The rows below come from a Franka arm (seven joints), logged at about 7 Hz.
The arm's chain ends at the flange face. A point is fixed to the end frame.
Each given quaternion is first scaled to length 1.
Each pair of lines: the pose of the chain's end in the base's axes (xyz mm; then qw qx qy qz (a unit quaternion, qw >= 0)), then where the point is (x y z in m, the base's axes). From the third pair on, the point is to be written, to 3 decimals.
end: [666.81 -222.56 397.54 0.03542 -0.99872 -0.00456 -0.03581]
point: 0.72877 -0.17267 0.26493
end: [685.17 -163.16 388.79 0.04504 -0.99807 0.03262 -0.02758]
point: 0.74818 -0.11494 0.25605
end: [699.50 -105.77 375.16 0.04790 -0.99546 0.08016 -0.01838]
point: 0.764 -0.062 0.241
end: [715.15 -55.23 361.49 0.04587 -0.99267 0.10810 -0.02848]
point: 0.784 -0.016 0.229
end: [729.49 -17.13 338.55 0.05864 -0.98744 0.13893 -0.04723]
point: 0.806 0.020 0.209
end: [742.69 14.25 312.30 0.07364 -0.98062 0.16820 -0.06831]
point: 0.827 0.050 0.188
